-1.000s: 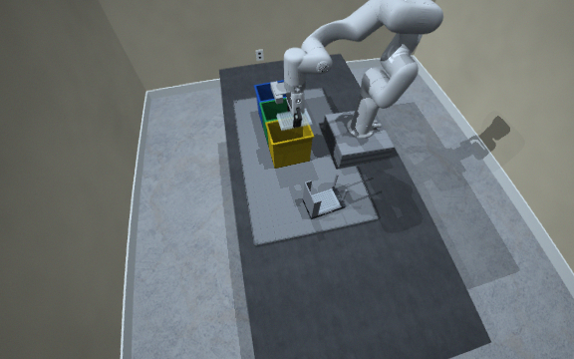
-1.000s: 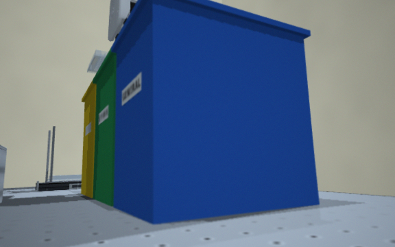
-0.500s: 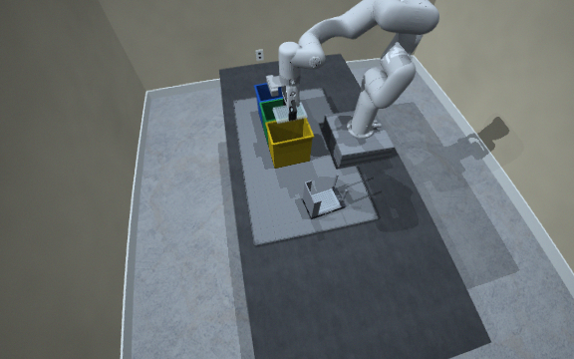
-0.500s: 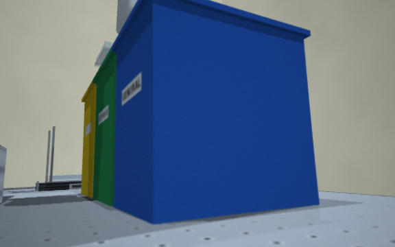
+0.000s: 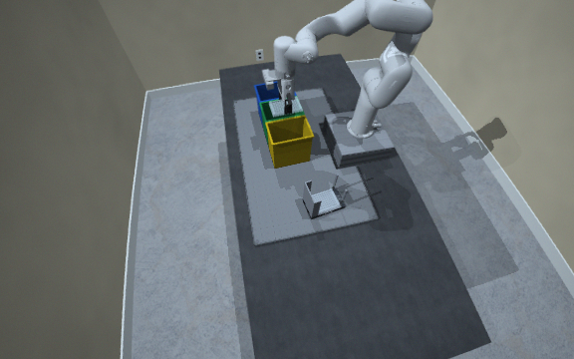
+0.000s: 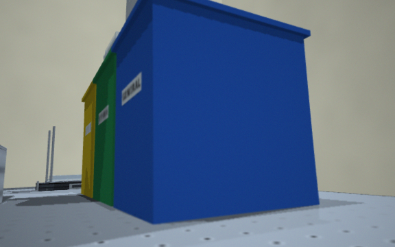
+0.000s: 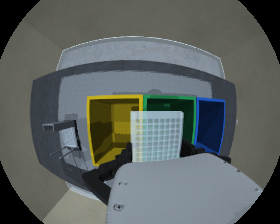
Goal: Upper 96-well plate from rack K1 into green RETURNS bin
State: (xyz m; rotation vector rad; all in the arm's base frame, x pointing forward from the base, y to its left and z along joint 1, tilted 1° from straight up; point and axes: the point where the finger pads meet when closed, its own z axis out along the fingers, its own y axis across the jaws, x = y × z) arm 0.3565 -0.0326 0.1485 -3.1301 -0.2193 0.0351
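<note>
My gripper is now 150 mm above the green bin, 40 mm to the left of it and 10 mm short of it. Also, from my hand: yellow bin: 150 mm below, 90 mm to the left, 10 mm behind; blue bin: 170 mm to the right, 150 mm below, 30 mm ahead.
</note>
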